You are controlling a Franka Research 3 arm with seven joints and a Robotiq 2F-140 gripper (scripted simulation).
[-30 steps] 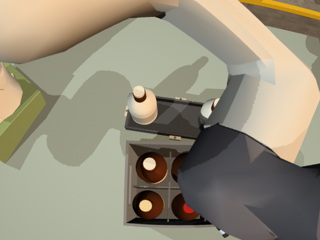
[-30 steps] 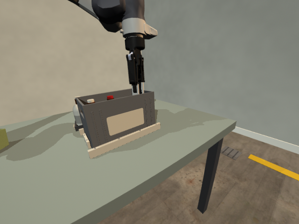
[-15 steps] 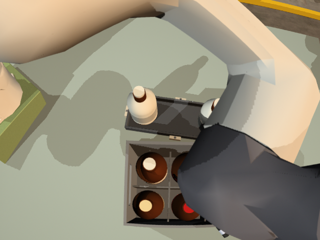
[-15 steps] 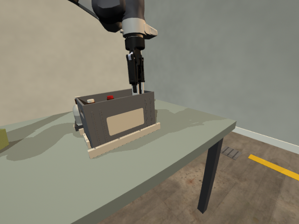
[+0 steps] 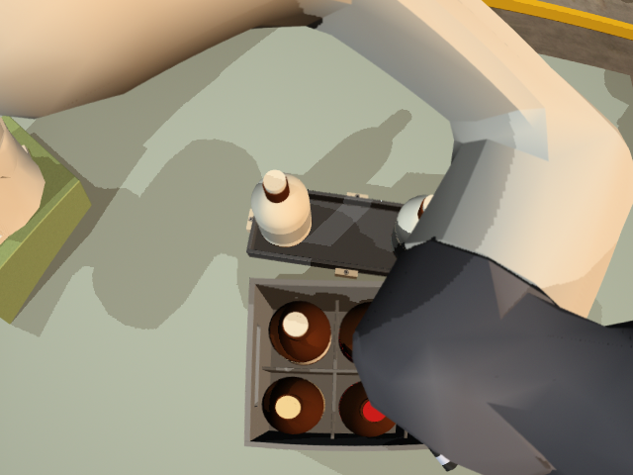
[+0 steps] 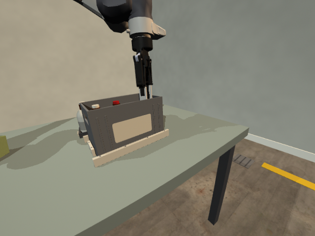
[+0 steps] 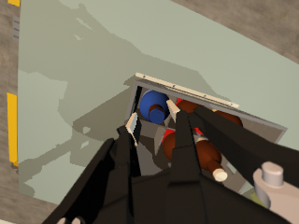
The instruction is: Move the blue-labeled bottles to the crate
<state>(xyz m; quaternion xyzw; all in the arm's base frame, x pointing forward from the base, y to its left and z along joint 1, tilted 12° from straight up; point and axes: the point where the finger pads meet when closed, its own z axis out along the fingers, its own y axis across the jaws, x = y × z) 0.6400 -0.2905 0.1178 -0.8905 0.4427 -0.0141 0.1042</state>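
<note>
The blue-labeled bottle lies 100 mm below my hand and 10 mm behind it. The rest, counted from my hand: grey crate 100 mm below, 90 mm behind, 40 mm to the left; then cream-labeled bottle 250 mm to the left, 210 mm behind, 100 mm below; then dark tray 240 mm to the left, 170 mm below, 120 mm behind.
</note>
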